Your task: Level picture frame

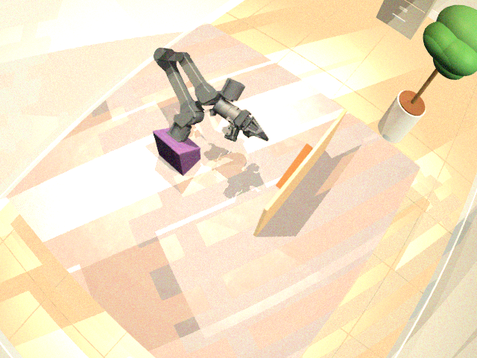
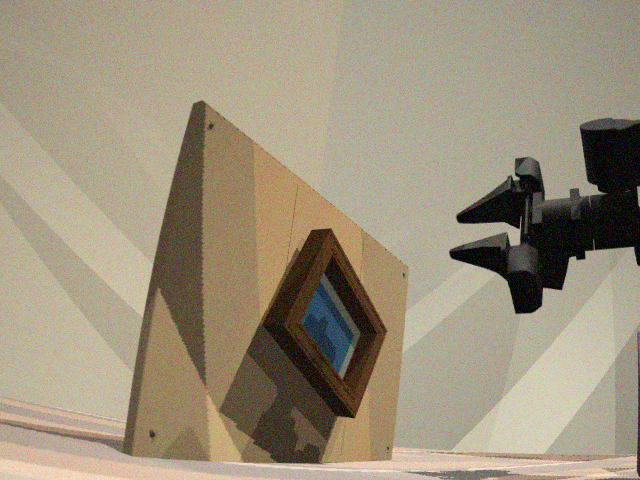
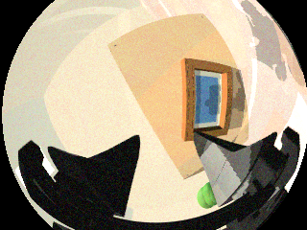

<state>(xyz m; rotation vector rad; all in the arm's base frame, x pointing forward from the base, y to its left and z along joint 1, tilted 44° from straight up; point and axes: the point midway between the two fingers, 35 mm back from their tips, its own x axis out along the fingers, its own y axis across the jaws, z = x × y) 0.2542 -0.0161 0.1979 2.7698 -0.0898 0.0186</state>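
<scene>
Now: the picture frame 130 mm ahead of my gripper tip, 30 mm to the left of it and 110 mm below it. From my gripper tip the other things lie so: wall panel (140 mm ahead, 20 mm to the left, 110 mm below).
</scene>
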